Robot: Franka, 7 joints.
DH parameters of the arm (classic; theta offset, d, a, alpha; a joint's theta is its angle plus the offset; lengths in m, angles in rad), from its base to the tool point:
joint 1: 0 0.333 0 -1.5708
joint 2: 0 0 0 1.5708
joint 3: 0 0.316 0.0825 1.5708
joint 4: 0 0 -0.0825 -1.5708
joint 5: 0 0.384 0 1.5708
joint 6: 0 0 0.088 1.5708
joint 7: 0 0.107 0 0
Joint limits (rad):
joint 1: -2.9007..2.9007
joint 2: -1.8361..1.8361
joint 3: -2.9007..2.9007
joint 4: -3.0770..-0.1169
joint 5: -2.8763..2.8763
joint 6: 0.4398..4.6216
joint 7: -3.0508..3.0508
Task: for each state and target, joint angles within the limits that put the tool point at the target. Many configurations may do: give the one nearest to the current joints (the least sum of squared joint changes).
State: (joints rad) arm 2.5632 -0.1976 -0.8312 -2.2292 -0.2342 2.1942 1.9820
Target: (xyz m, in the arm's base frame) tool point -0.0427 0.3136 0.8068
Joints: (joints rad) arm 2.4988 -0.9166 -0.4004 -2.0569 -0.2033 2.1507 1.9820
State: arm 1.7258 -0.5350 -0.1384 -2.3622 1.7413 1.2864 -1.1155
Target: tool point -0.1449 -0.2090 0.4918
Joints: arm 2.7932 -1.1639 0.4942 -2.7963 1.4666 0.6857 -1.1155
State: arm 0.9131 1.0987 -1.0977 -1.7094 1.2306 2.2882 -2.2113
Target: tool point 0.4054 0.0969 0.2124
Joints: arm 1.2508 0.3726 -1.1423 -2.4356 1.0272 1.7280 -2.2113
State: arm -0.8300 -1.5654 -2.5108 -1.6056 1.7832 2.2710 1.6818
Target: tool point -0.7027 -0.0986 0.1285
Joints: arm -0.6564 -1.3420 -2.1796 -1.5102 1.7866 2.1982 1.6818
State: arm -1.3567 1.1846 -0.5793 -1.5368 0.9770 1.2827 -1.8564
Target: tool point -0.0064 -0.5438 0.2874
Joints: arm -1.2496 0.6051 -0.5998 -1.7127 0.8798 0.9469 -1.8564
